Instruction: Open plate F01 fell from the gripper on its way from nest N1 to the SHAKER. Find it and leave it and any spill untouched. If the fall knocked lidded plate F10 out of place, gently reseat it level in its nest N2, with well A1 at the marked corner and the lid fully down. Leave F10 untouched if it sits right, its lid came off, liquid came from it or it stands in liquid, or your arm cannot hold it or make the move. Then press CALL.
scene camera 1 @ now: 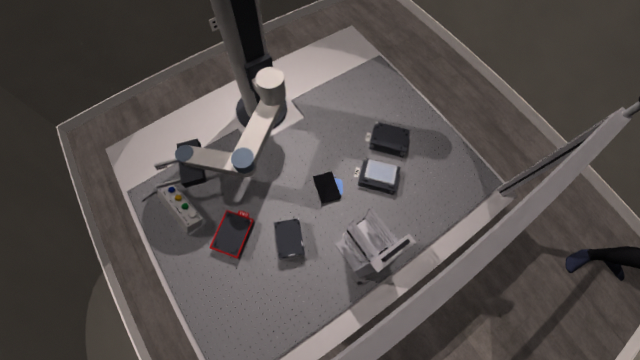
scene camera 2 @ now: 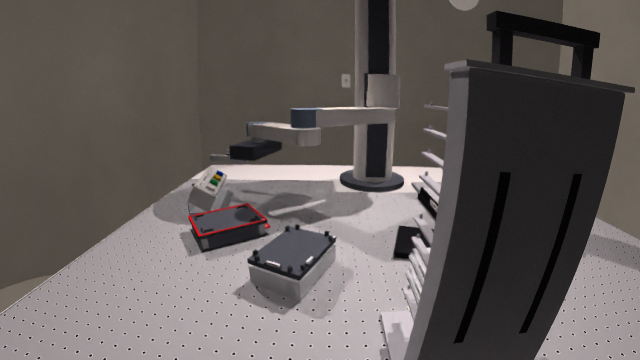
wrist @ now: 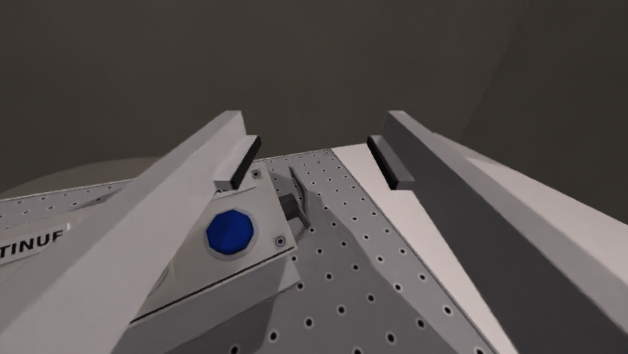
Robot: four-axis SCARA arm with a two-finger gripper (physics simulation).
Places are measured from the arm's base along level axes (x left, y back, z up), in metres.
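Where they show: gripper, fingertip midpoint: (scene camera 1: 156, 176) (scene camera 2: 219, 154) (wrist: 314, 127); arm's base, origin of the base link: (scene camera 2: 371, 181).
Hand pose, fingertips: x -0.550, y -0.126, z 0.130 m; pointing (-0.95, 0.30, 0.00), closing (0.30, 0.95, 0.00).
Each offset is from my fingertips to the centre of the thing. "spot": to the spot under its first point.
My gripper (scene camera 1: 158, 175) (scene camera 2: 215, 158) (wrist: 314, 127) is shut and empty, its fingers still some way apart, above the table by the button box {dx +0.011, dy -0.138, dz -0.075 m} (scene camera 1: 186, 212) (scene camera 2: 202, 192) (wrist: 200, 265). The blue button {dx +0.019, dy -0.060, dz -0.053 m} (scene camera 1: 171, 190) (scene camera 2: 219, 173) (wrist: 230, 231) shows left of the finger gap in the wrist view; its label is mostly hidden by the left finger. A dark plate {dx +0.577, dy -0.393, dz -0.110 m} (scene camera 1: 327, 187) (scene camera 2: 406, 242) lies on the table, with a blue patch {spot: dx +0.626, dy -0.418, dz -0.115 m} (scene camera 1: 339, 186) beside it. The pale plate F10 {dx +0.798, dy -0.477, dz -0.061 m} (scene camera 1: 382, 172) is in nest N2 {spot: dx +0.761, dy -0.522, dz -0.112 m} (scene camera 1: 378, 188); its exact tilt and lid fit cannot be told. Black nest N1 {dx +0.947, dy -0.366, dz -0.085 m} (scene camera 1: 389, 139) holds no visible plate.
A red-rimmed dark block {dx +0.144, dy -0.353, dz -0.095 m} (scene camera 1: 231, 234) (scene camera 2: 230, 220) and a grey block with a dark top {spot: dx +0.324, dy -0.499, dz -0.062 m} (scene camera 1: 289, 238) (scene camera 2: 295, 252) stand near the box. A slatted rack has a tall dark side panel {dx +0.536, dy -0.706, dz +0.071 m} (scene camera 2: 520, 200). A pale barrier rail (scene camera 1: 475, 250) crosses the front. A person's foot (scene camera 1: 578, 260) shows beyond.
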